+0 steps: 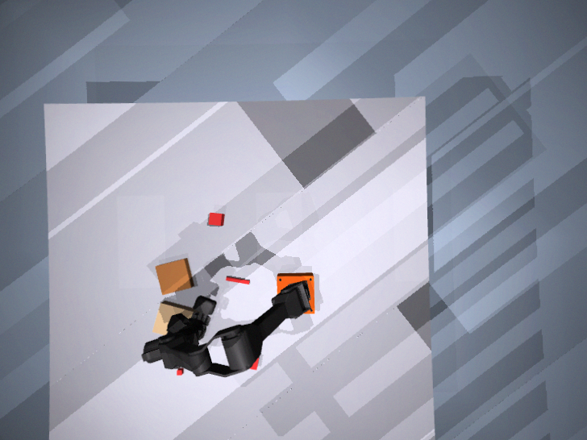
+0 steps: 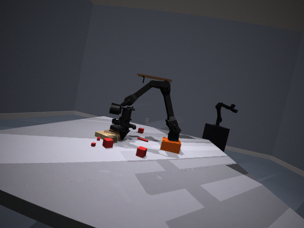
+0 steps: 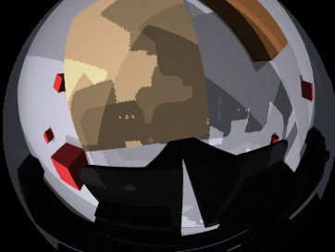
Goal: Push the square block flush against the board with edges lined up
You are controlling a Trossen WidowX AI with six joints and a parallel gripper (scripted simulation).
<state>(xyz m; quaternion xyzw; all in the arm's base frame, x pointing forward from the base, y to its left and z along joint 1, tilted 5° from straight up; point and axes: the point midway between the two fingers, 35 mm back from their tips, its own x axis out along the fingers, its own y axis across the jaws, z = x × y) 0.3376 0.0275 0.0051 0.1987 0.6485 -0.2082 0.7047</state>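
The brown square block is 160 mm to the right of my gripper tip, 70 mm ahead of it and 10 mm above it. Also, from my gripper tip: tan board: 90 mm ahead, 10 mm to the right, 10 mm above; then flat red piece: 140 mm behind, 100 mm to the right.
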